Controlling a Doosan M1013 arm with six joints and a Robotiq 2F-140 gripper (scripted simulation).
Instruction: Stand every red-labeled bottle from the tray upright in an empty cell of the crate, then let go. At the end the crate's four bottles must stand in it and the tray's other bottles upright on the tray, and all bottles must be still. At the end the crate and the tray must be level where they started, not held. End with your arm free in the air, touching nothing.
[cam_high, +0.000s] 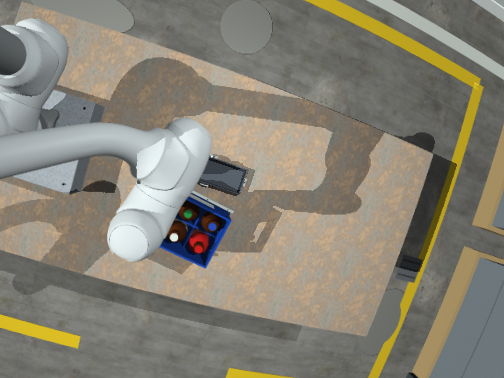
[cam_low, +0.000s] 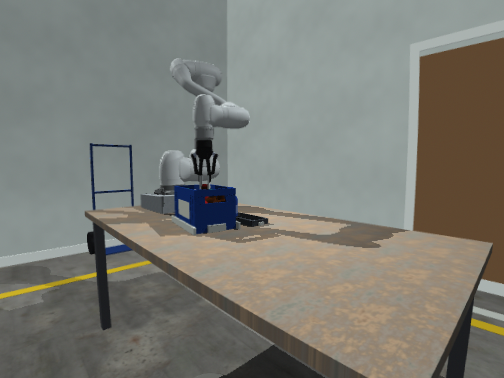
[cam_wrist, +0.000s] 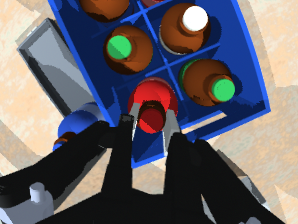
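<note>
Now: the red-labeled bottle 90 mm below my hand. Round my hand: red bottle: 150 mm ahead, 130 mm to the right, 100 mm below; then blue-capped bottle: 40 mm ahead, 130 mm to the left, 110 mm below; then blue crate: 70 mm ahead, 70 mm to the right, 110 mm below.
</note>
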